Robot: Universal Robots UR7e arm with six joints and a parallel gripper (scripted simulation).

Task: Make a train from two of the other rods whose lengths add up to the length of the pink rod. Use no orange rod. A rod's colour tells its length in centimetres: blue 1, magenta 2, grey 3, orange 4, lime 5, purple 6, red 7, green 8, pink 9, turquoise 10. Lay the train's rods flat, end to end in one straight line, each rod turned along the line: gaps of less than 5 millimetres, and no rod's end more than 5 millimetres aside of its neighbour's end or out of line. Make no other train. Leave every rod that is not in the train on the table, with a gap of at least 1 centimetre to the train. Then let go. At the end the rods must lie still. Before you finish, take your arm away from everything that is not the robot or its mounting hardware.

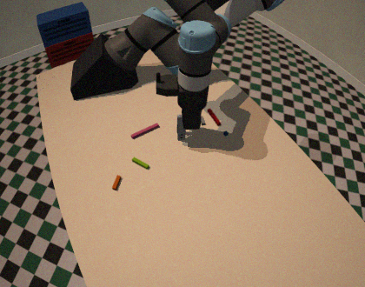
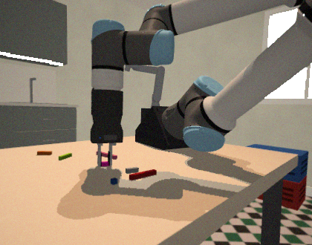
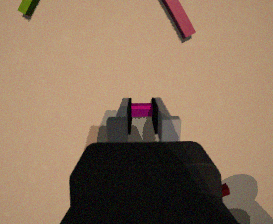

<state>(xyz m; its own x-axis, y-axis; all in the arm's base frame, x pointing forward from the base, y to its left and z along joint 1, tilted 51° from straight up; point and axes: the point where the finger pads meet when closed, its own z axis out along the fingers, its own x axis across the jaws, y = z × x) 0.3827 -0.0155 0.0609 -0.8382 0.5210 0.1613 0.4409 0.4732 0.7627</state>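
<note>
Right now my hand is 10 mm above the magenta rod. Also, from my hand: red rod 10 mm behind, 130 mm to the left, 10 mm below; then grey rod 20 mm behind, 90 mm to the left, 10 mm below; then pink rod 70 mm behind, 80 mm to the right, 10 mm below.
</note>
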